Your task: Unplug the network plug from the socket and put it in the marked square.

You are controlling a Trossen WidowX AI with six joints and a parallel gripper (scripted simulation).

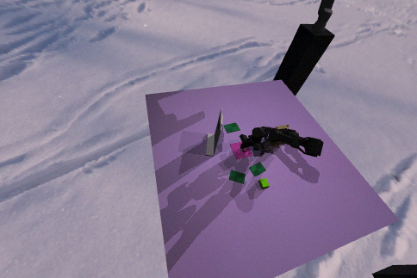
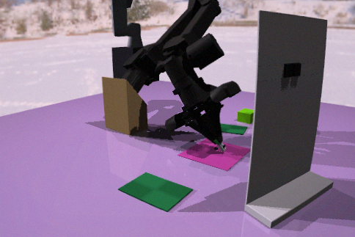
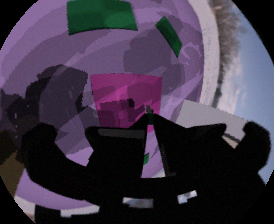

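The magenta marked square is 2 cm below my gripper tip and 1 cm behind it. Also, from my gripper tip: grey upright panel 17 cm ahead, 10 cm above, 7 cm to the right.
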